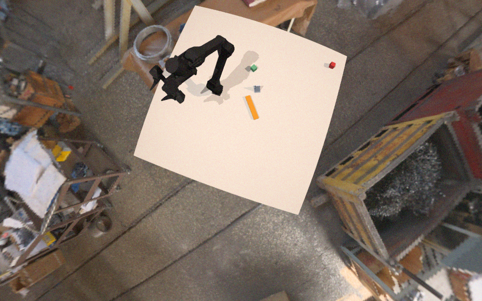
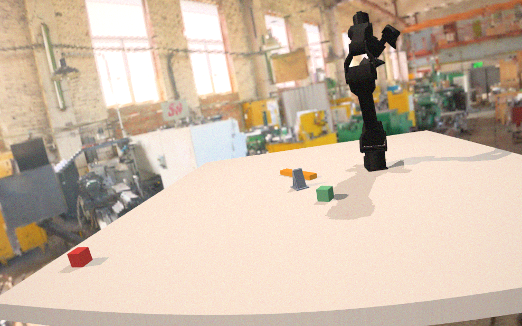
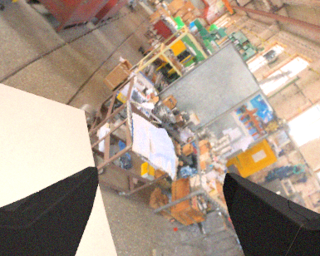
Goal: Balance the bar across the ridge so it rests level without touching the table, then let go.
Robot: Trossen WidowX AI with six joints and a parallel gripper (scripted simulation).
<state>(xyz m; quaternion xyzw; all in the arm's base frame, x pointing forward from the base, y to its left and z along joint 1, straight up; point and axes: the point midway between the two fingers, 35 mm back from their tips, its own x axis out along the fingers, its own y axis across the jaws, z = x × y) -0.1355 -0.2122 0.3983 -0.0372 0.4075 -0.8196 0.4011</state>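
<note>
Right now the orange bar is 43 cm ahead of my gripper tip, 20 cm to the left of it and 38 cm below it. Also, from my gripper tip: green cube 35 cm ahead, 48 cm to the left, 37 cm below; red cube 90 cm ahead, 74 cm to the left, 37 cm below.
</note>
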